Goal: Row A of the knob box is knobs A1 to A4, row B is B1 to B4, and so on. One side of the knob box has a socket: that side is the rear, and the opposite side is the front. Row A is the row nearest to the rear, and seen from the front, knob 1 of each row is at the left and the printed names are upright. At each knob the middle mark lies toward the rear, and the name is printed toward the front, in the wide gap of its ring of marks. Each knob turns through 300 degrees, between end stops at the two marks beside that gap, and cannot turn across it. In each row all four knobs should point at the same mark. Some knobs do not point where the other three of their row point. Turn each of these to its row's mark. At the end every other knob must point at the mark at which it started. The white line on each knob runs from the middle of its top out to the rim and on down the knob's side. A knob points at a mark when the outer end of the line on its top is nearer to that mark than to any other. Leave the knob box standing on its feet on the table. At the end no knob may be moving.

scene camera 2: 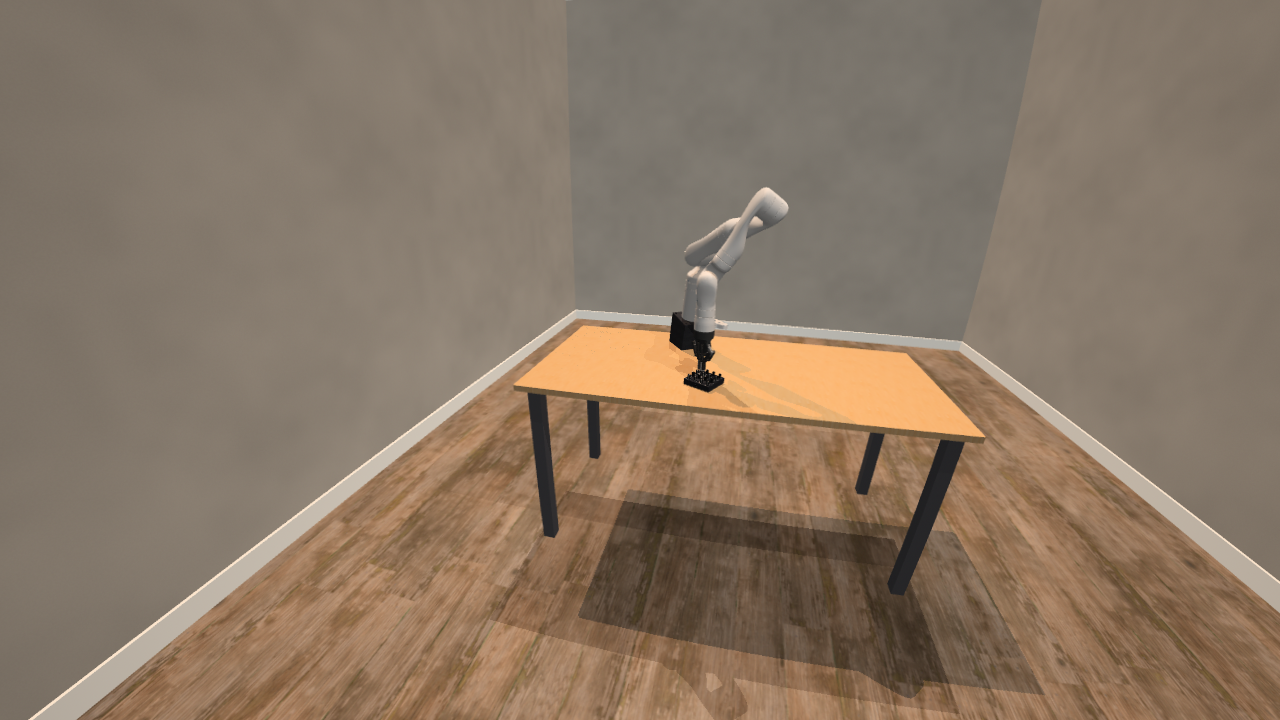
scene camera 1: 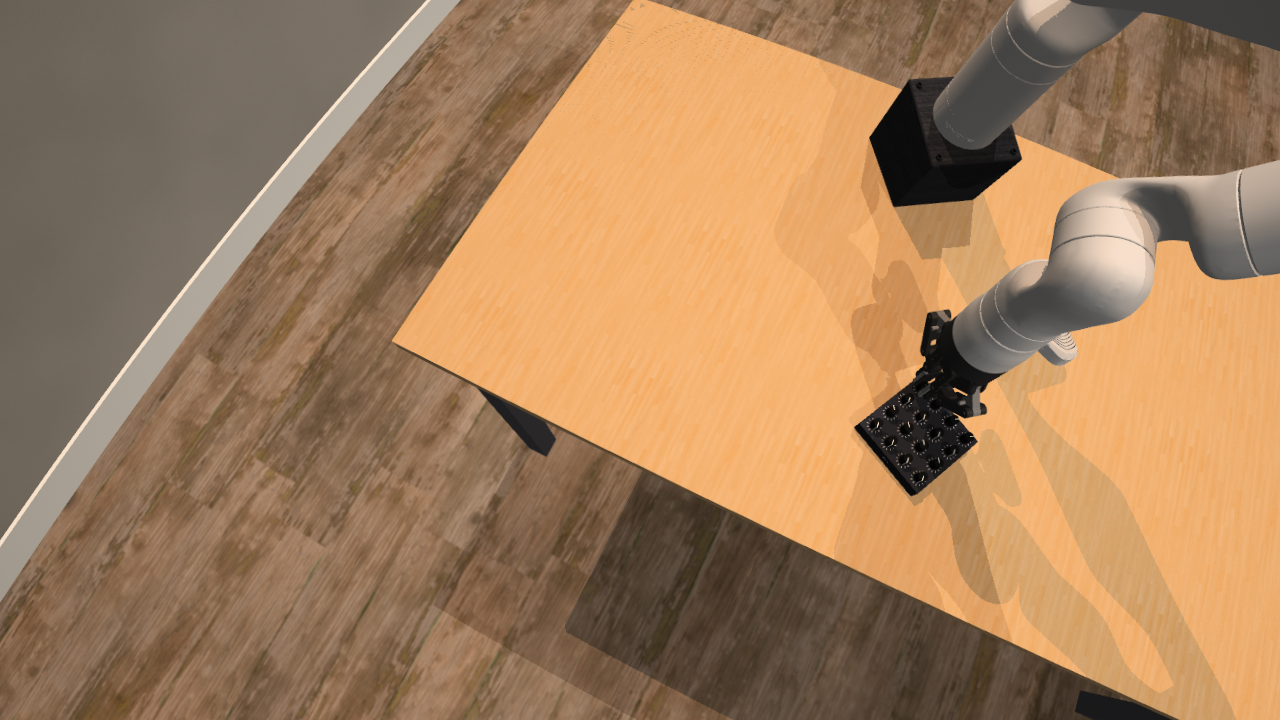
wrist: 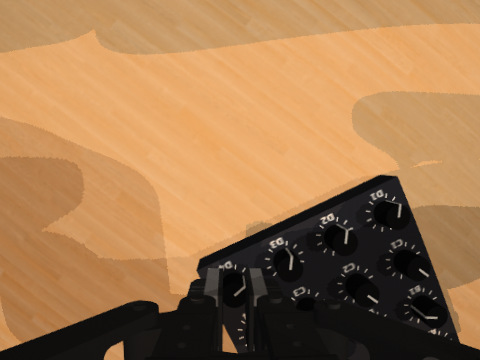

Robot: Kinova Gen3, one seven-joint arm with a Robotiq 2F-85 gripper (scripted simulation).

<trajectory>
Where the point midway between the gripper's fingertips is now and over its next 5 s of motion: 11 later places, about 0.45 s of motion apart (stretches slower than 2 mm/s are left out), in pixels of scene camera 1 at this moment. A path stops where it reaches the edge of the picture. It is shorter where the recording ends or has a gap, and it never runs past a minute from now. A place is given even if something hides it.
My gripper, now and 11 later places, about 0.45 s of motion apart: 922, 387; 926, 377; 934, 376; 936, 376; 936, 375; 938, 373; 938, 372; 940, 371; 941, 370; 941, 372; 937, 377; 932, 381
</trajectory>
